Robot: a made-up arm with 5 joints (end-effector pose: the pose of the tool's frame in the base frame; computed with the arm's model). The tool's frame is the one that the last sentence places.
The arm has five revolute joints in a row. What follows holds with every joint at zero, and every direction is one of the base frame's.
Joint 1 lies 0.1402 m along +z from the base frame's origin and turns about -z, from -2.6 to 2.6 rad.
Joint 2 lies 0.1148 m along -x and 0.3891 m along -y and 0.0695 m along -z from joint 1 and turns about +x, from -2.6 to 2.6 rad.
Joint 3 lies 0.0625 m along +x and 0.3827 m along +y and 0.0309 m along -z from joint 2 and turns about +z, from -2.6 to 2.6 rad.
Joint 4 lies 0.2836 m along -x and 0.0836 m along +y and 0.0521 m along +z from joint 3 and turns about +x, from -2.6 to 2.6 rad.
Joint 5 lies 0.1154 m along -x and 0.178 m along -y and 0.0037 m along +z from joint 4 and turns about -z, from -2.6 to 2.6 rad.
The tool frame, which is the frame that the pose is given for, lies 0.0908 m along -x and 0.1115 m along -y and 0.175 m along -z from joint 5; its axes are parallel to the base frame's.
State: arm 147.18 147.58 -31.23 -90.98 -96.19
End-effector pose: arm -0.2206 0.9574 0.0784 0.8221 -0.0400 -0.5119 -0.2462
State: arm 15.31 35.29 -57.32 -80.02 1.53
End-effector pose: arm -0.4049 0.1564 0.7131 0.7652 -0.2829 0.4423 -0.3727
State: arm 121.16 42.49 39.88 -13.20 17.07
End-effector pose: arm -0.1868 0.4843 -0.0664 0.6060 0.0206 -0.2854 -0.7423
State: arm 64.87 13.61 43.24 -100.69 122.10
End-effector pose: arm -0.4908 0.1275 0.1672 0.1585 -0.4139 -0.5784 -0.6848
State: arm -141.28 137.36 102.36 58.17 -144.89
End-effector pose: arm 0.3237 0.1660 0.2727 0.2929 -0.6052 0.5159 0.5309
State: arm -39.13 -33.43 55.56 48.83 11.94
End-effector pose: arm 0.0696 -0.6732 -0.1642 0.7697 -0.0252 0.3277 0.5473
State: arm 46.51 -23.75 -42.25 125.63 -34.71
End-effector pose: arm 0.2604 0.3575 -0.4451 0.5749 0.3236 -0.7353 -0.1551
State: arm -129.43 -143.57 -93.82 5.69 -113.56
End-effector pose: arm 0.8781 0.5282 -0.1781 0.0368 -0.5342 -0.7854 0.3104
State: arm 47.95 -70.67 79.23 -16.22 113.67
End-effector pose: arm -0.4833 -0.2649 0.0997 0.6490 -0.6033 -0.0424 -0.4616
